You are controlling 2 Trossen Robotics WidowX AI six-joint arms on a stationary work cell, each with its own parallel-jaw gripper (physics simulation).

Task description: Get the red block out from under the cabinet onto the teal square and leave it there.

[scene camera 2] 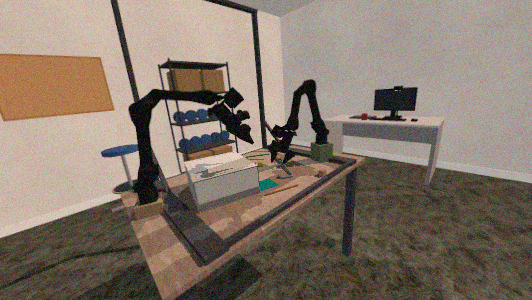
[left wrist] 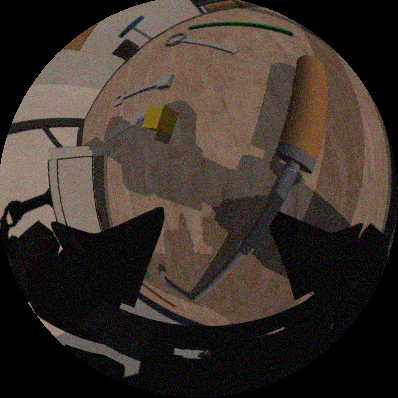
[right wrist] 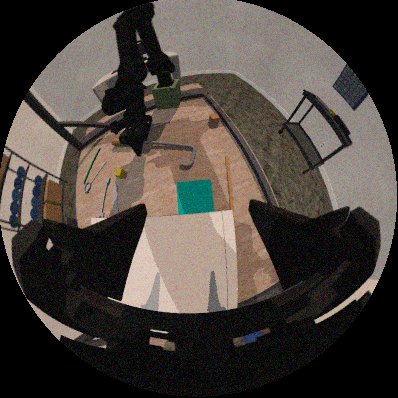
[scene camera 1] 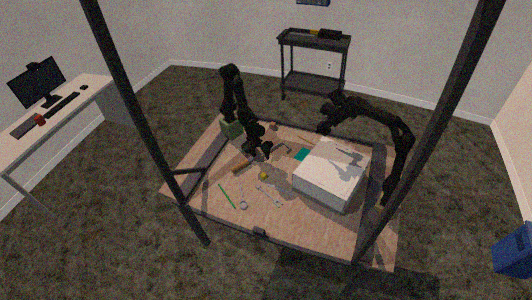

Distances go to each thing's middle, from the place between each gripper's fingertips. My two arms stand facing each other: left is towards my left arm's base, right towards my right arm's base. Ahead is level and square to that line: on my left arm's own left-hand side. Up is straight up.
Right now the yellow block (left wrist: 161,118) is 8 cm to the right of my left hand, 8 cm behind it and 1 cm below it. Also, from my left hand: teal square (right wrist: 193,196): 18 cm to the right, 17 cm ahead, 2 cm below.
Now: the teal square 10 mm behind my right hand, 70 mm to the left of it and 240 mm below it. Round my right hand: yellow block 260 mm behind, 170 mm to the left, 220 mm below.
